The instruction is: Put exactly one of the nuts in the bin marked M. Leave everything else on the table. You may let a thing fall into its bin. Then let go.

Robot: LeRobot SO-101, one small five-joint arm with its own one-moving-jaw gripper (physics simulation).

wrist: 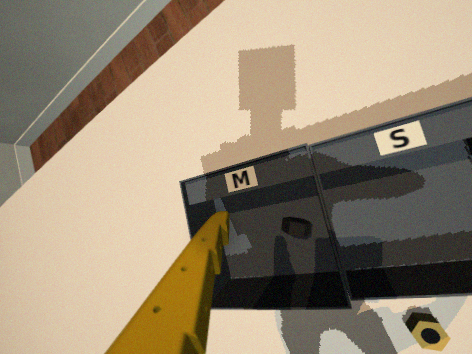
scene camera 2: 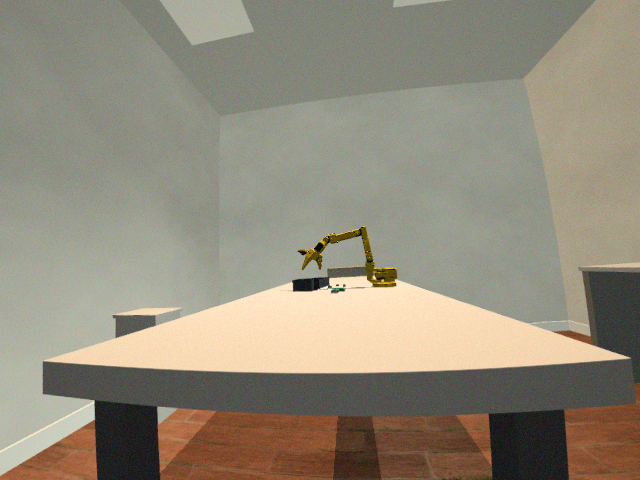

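Where they show: hand, tool point: (wrist: 228, 223) (scene camera 2: 302, 269); arm's base, link origin: (scene camera 2: 379, 286).
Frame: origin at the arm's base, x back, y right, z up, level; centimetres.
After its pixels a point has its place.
A dark nut (wrist: 296, 227) @[y 1.5, x -29.4, z 2.5 cm] lies on the floor of the bin marked M (wrist: 198, 192) @[y -3.1, x -34.0, z 4.2 cm], in shadow, in the wrist view. My gripper (scene camera 2: 311, 268) @[y 0.4, x -31.4, z 8.8 cm] is open and empty, high above the black bins (scene camera 2: 302, 284) @[y -4.8, x -30.8, z 2.8 cm]. In the wrist view, a notched yellow jaw (wrist: 182, 285) @[y 0.0, x -30.6, z 11.5 cm] reaches up over the left part of bin M; the moving jaw is out of the picture. The dark nut lies to the right of this jaw's tip, apart from it. A brass-coloured nut (wrist: 417, 335) @[y 5.0, x -20.9, z 0.8 cm] lies on the table near the bottom right, outside the bins.
The bin marked S (wrist: 450, 125) @[y 10.2, x -31.3, z 3.5 cm] stands directly right of bin M in the wrist view. Small parts (scene camera 2: 338, 288) @[y -9.9, x -16.2, z 1.1 cm], some green, lie on the table (scene camera 2: 336, 335) @[y -62.4, x -14.2, z 0.0 cm] between the bins and the arm base (scene camera 2: 384, 276) @[y -2.0, x 2.1, z 4.1 cm]. The table's edge runs across the wrist view's upper left.
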